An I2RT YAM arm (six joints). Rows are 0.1 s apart.
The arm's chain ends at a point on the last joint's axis. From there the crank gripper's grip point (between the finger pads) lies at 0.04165 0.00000 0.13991 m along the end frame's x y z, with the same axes.
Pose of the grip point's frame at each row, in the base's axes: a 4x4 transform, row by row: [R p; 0 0 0 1], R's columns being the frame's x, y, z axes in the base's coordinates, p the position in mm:
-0.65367 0.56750 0.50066 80.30; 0.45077 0.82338 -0.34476 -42.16; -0.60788 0.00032 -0.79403 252.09; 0 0 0 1
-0.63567 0.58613 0.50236 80.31; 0.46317 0.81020 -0.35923 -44.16; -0.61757 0.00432 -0.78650 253.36; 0 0 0 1
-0.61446 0.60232 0.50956 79.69; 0.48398 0.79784 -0.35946 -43.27; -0.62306 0.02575 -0.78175 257.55; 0 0 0 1
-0.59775 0.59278 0.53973 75.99; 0.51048 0.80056 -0.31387 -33.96; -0.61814 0.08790 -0.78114 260.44; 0 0 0 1
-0.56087 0.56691 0.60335 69.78; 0.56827 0.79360 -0.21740 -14.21; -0.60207 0.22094 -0.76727 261.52; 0 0 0 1
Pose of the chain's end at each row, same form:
-0.65367 0.56750 0.50066 37.48; 0.45077 0.82338 -0.34476 -12.70; -0.60788 0.00032 -0.79403 388.50; 0 0 0 1
-0.63567 0.58613 0.50236 36.50; 0.46317 0.81020 -0.35923 -13.19; -0.61757 0.00432 -0.78650 389.12; 0 0 0 1
-0.61446 0.60232 0.50956 33.99; 0.48398 0.79784 -0.35946 -13.14; -0.62306 0.02575 -0.78175 392.88; 0 0 0 1
-0.59775 0.59278 0.53973 25.37; 0.51048 0.80056 -0.31387 -11.31; -0.61814 0.08790 -0.78114 395.47; 0 0 0 1
-0.56087 0.56691 0.60335 8.73; 0.56827 0.79360 -0.21740 -7.46; -0.60207 0.22094 -0.76727 393.94; 0 0 0 1

